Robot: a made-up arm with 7 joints.
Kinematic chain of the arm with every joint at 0, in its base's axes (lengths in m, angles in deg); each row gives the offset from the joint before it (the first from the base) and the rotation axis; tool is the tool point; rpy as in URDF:
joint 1: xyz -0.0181 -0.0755 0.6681 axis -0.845 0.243 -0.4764
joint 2: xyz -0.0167 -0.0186 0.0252 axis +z
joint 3: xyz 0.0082 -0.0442 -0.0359 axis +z
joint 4: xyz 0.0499 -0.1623 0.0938 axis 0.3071 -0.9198 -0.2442
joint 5: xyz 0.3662 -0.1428 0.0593 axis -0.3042 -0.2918 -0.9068
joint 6: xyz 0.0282 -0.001 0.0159 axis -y
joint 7: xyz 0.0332 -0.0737 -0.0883 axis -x
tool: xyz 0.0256 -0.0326 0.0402 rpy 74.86 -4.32 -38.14
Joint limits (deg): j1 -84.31..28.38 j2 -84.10..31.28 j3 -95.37..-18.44 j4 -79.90..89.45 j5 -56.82..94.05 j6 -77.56..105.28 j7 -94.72..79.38
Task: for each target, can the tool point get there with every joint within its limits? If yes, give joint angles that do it. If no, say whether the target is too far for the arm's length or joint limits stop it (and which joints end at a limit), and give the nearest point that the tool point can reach.
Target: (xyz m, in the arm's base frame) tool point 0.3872 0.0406 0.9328
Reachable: no: joint limits stop it (at a limit: joint 1, joint 2, joint 3, joint 5, joint 7) | nearest point 0.4905 0.0714 0.8939 | short by 0.115 m
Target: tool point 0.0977 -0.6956 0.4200
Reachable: yes | joints -43.30 4.34 -52.27 25.17 25.06 -41.52 -30.55
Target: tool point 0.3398 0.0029 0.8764
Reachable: no: joint limits stop it (at a limit: joint 1, joint 2, joint 3, joint 5, joint 6) | nearest point 0.4274 0.0153 0.8048 | short by 0.114 m
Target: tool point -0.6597 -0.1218 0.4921
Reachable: yes | joints -23.67 -66.57 -82.96 -39.71 12.12 6.94 -4.54
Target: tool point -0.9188 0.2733 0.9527
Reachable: no: too far | nearest point -0.7261 0.2017 0.9189 | short by 0.208 m
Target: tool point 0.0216 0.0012 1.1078
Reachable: no: joint limits stop it (at a limit: joint 2, joint 3, joint 4, joint 5, joint 6) | nearest point -0.1625 0.0754 1.1048 | short by 0.198 m
